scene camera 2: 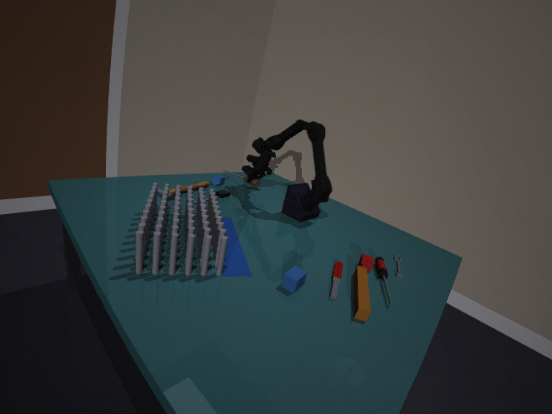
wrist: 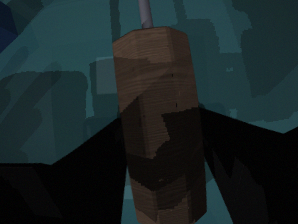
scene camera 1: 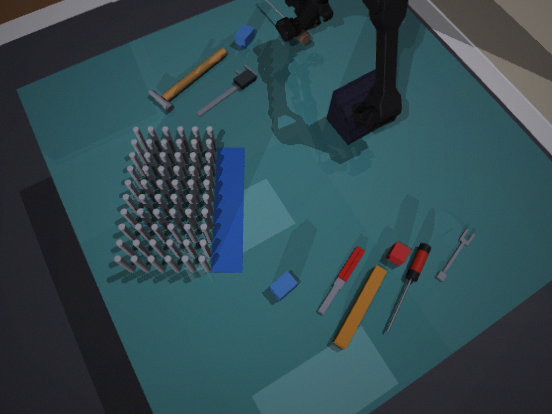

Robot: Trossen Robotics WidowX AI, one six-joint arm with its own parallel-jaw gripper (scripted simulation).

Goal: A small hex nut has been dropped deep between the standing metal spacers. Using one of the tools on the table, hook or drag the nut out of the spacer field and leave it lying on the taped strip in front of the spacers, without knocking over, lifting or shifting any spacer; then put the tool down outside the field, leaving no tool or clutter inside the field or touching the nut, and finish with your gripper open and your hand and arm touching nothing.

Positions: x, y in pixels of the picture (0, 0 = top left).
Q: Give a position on an orange bar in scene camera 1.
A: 356, 313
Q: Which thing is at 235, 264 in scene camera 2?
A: A blue taped strip.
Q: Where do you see a hammer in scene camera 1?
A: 164, 99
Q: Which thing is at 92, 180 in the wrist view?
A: My gripper.
